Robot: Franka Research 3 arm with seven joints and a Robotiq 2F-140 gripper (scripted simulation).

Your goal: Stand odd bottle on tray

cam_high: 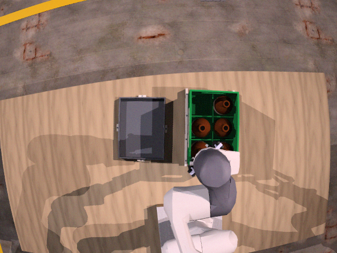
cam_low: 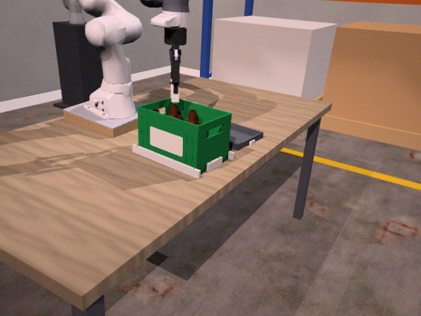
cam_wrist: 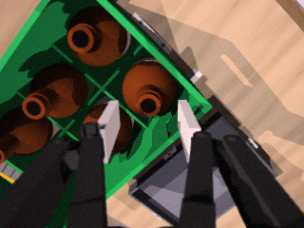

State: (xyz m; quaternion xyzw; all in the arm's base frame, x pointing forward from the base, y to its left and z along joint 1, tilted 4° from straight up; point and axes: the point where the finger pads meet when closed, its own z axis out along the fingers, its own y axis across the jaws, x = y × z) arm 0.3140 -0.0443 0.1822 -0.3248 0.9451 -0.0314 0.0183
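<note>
The green crate lies 13 cm below my hand, 8 cm ahead of it and 6 cm to the right of it. Also, from my hand: dark grey tray: 22 cm to the left, 20 cm below, 11 cm ahead; brown bottle: 17 cm ahead, 13 cm below, 11 cm to the right.
</note>
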